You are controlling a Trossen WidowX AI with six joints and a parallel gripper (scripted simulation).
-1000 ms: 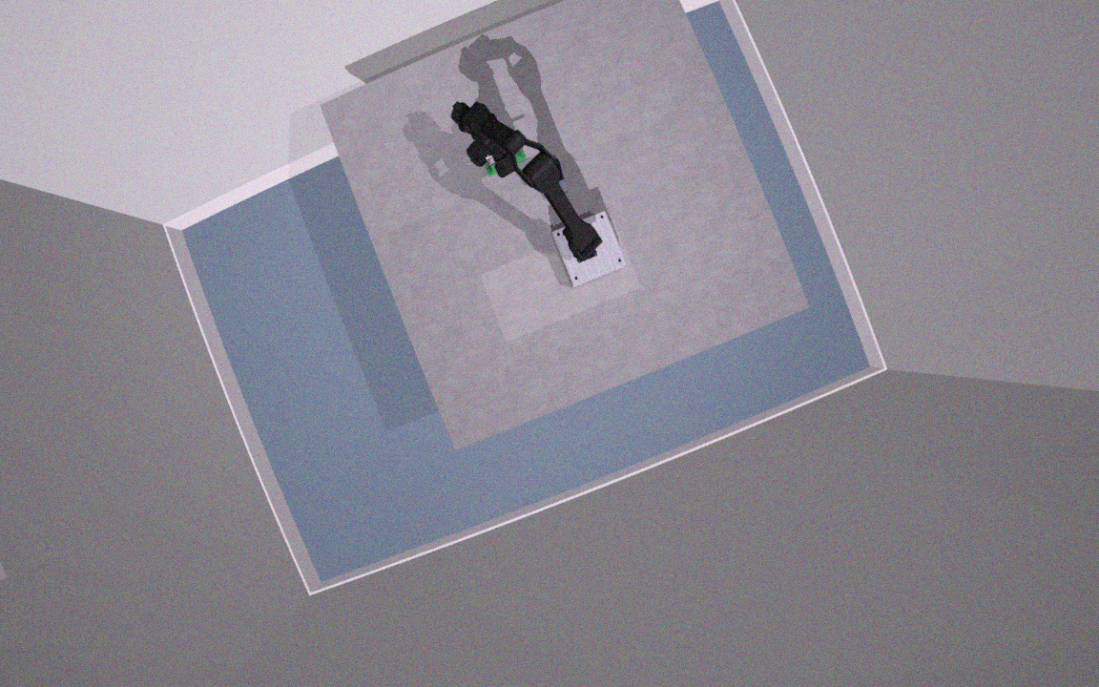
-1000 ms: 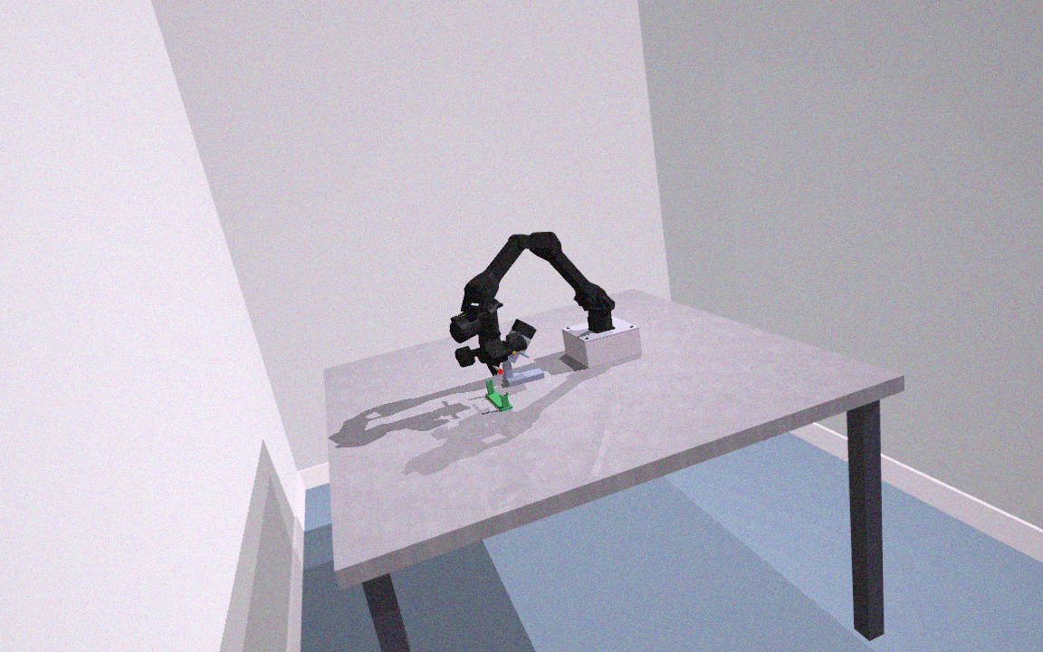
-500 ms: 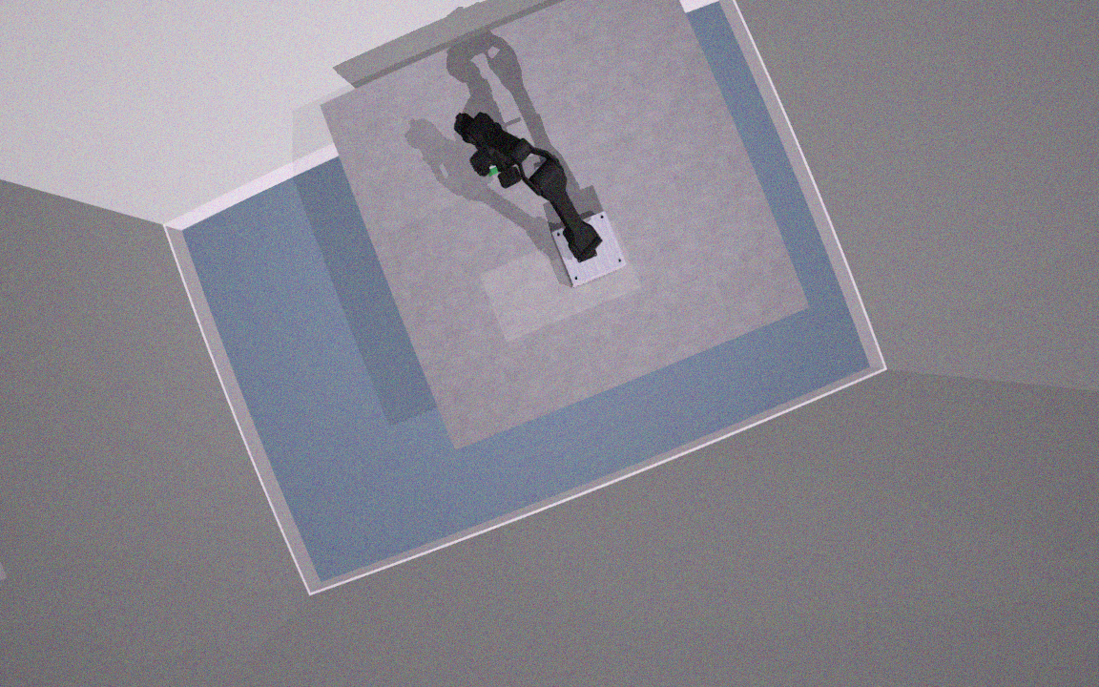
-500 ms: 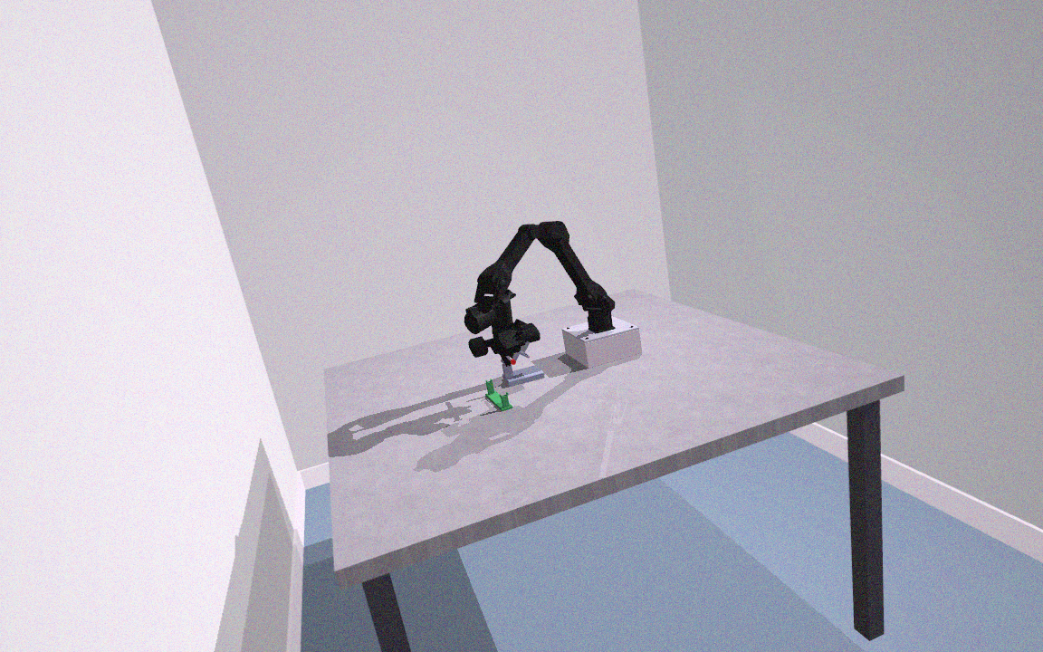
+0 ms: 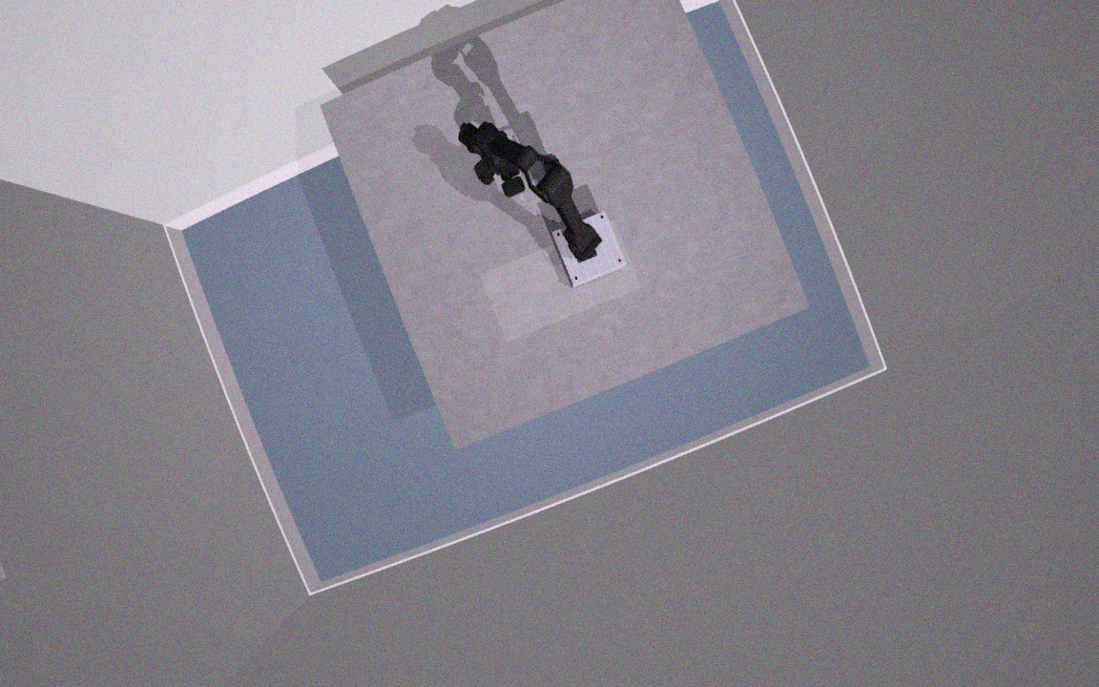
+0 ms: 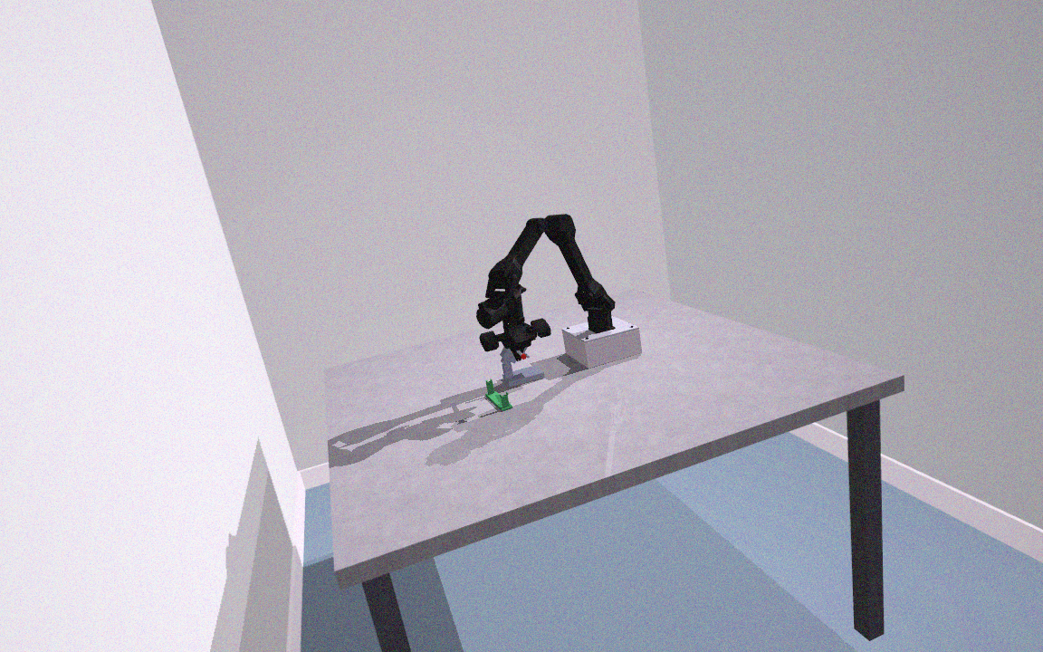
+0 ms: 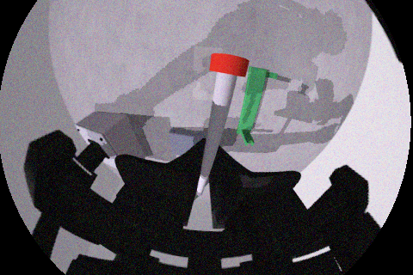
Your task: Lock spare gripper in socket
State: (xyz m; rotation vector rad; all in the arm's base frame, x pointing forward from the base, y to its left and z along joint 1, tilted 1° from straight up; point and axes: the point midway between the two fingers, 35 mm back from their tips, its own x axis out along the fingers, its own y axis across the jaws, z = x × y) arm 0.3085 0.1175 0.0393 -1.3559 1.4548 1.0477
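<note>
Right now my gripper tip is 20 mm past the grey mount, 110 mm to the left of it and 40 mm above it. The rest, counted from my gripper tip: spare gripper (40 mm behind, 110 mm to the right, 20 mm above); then green cradle (80 mm ahead, 10 mm to the left, 70 mm below).
</note>
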